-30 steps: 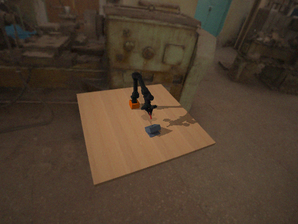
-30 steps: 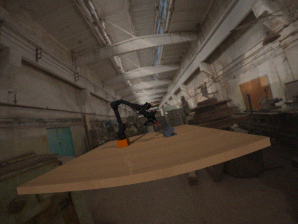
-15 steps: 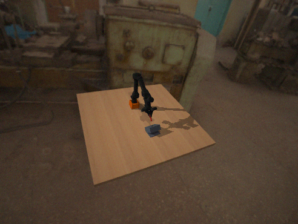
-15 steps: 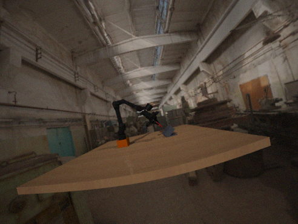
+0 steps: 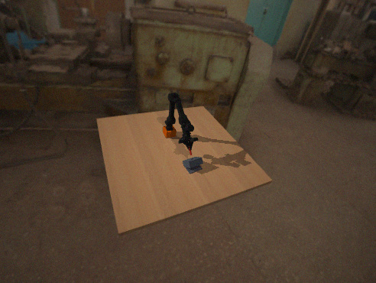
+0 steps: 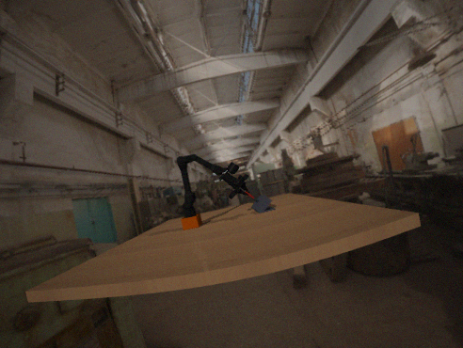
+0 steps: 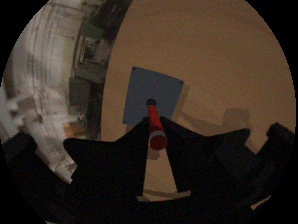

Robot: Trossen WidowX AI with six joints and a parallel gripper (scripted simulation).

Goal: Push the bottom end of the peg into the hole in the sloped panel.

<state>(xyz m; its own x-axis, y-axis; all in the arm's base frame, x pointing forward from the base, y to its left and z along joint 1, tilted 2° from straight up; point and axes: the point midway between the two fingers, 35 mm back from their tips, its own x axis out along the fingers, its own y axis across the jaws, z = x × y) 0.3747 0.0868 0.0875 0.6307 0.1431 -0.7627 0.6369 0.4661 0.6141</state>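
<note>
My gripper tip is now 60 mm short of the blue-grey sloped panel, 20 mm to the right of it and 80 mm above it.
</note>
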